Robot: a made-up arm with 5 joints.
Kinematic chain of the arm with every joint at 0, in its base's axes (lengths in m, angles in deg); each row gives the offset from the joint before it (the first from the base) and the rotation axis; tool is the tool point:
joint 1: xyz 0 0 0.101 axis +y
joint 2: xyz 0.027 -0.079 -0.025 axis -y
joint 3: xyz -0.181 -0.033 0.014 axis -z
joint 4: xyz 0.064 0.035 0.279 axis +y
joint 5: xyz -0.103 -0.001 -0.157 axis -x
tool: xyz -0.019 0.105 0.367
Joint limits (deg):
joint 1: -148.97..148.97
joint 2: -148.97..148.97
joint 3: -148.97..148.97
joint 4: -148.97..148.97
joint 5: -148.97..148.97
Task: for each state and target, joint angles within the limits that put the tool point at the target. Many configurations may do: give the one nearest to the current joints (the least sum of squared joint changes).
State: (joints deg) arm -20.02 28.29 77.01 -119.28 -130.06
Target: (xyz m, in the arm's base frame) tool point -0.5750 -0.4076 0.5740
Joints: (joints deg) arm -0.11 7.74 105.19 -148.97 -146.10
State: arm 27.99 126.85 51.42 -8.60 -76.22
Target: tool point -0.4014 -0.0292 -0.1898
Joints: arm 35.06 107.14 62.51 -52.55 -41.08
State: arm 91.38 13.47 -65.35 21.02 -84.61
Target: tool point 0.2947 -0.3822 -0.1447
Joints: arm 112.23 -21.83 -25.86 36.85 -75.41
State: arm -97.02 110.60 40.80 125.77 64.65
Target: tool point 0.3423 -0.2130 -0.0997
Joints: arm -124.36 139.53 77.58 125.06 39.97
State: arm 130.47 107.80 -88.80 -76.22 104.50
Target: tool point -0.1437 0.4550 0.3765
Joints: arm 138.57 99.22 -66.20 -86.46 120.23
